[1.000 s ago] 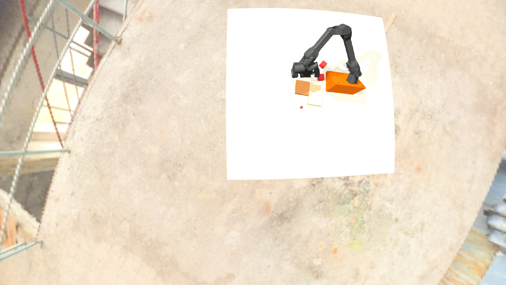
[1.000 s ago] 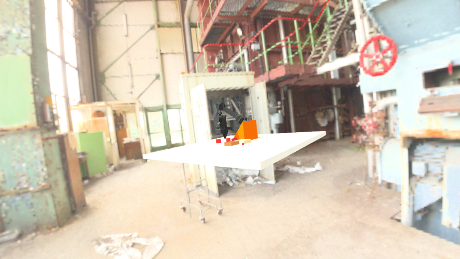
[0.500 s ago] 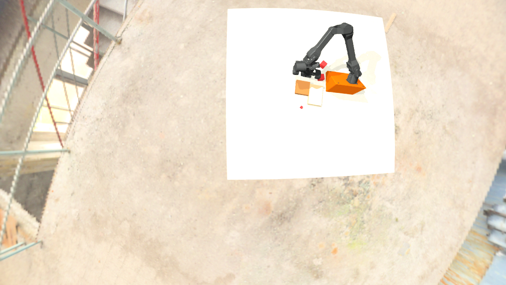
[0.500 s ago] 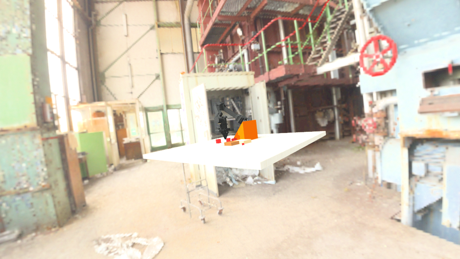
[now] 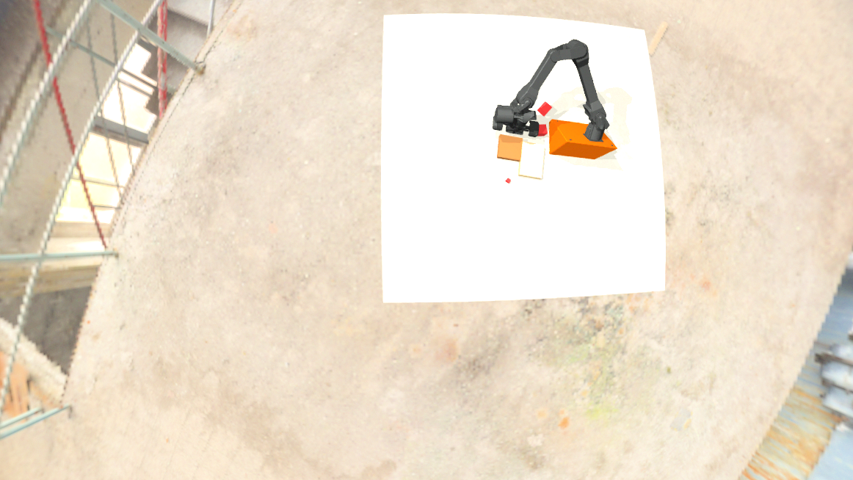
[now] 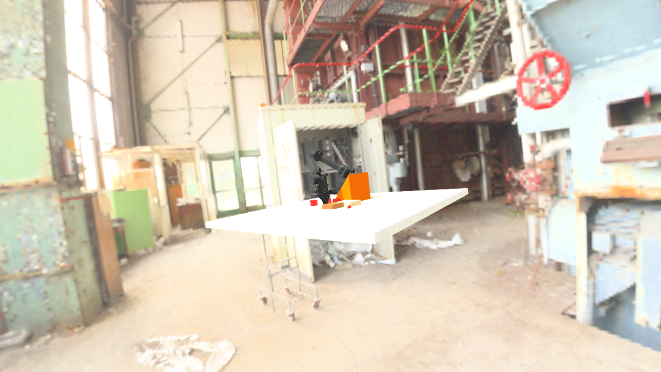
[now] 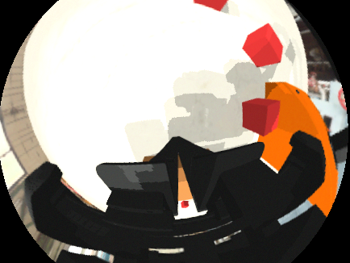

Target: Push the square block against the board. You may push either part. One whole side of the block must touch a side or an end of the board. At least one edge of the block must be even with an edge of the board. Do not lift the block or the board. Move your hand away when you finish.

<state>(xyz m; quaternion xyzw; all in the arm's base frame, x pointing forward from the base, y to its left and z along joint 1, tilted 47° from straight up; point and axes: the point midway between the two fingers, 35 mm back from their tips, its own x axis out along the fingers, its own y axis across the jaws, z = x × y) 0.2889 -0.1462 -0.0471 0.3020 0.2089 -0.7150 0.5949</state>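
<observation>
Right now the square block is 10 mm ahead of my gripper tip, 70 mm to the left of it and 10 mm above it. The rest, counted from my gripper tip: board (80 mm behind, 130 mm to the left, 10 mm above); then tiny red piece (30 mm ahead, 210 mm to the left).
</observation>
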